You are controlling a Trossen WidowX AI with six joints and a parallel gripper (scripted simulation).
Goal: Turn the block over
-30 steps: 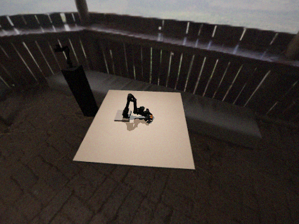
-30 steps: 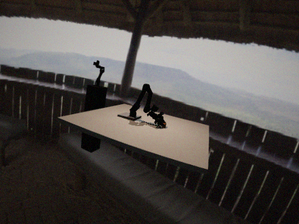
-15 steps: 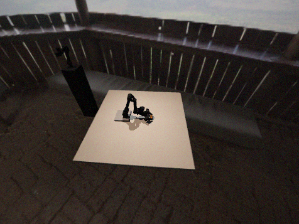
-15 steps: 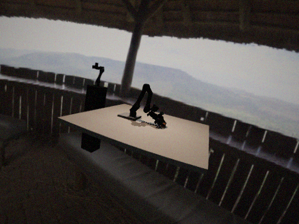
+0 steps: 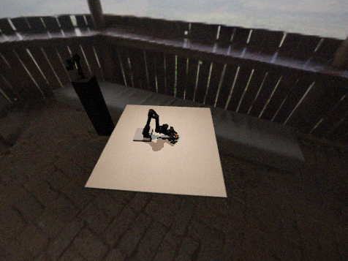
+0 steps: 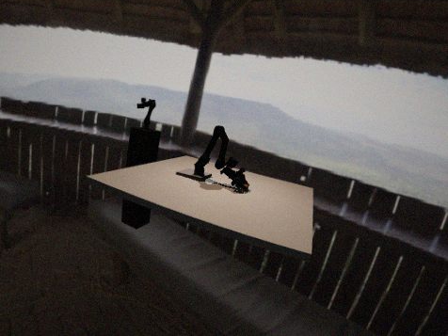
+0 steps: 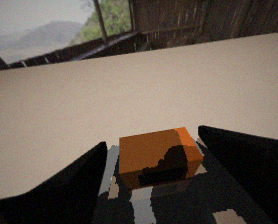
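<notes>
Right now the orange block is 20 mm behind my gripper tip and 10 mm below it.
</notes>
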